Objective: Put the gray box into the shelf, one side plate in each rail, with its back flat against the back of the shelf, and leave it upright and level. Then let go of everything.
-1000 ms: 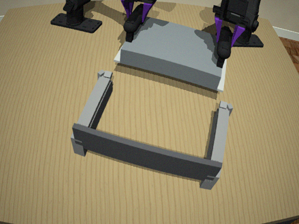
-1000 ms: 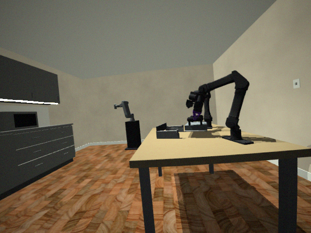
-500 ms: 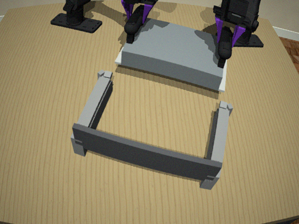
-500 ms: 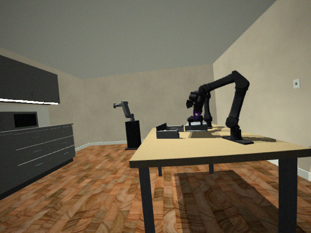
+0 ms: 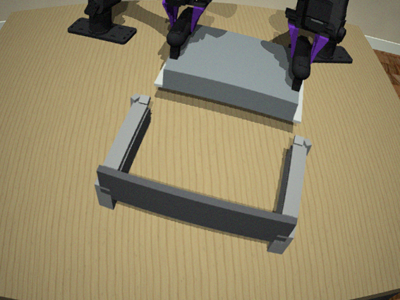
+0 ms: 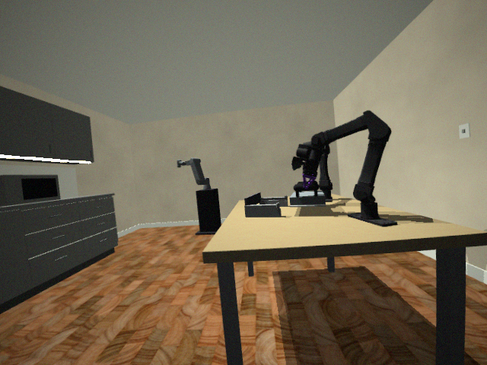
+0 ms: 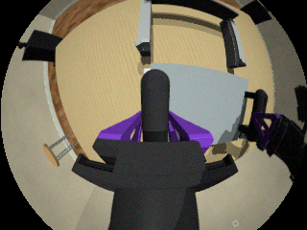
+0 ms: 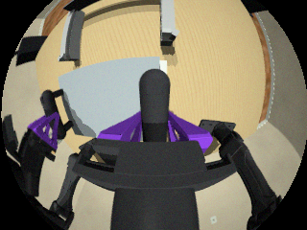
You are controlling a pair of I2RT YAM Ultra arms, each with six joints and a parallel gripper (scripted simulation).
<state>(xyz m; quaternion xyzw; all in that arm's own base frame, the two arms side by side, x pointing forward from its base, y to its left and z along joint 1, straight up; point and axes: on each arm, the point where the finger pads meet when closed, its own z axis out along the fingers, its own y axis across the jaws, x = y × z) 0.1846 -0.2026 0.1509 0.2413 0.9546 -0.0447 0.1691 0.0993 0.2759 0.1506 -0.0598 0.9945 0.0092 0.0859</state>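
Now: right hand 2 cm short of the gray box, 12 cm to the right of it and 5 cm above it. The rest, counted from my right hand: dark back plate: 36 cm ahead, 5 cm to the left, 8 cm below.
Right now my left hand is 30 mm past the gray box, 120 mm to the left of it and 50 mm above it. Round my left hand: dark back plate: 310 mm ahead, 190 mm to the right, 80 mm below.
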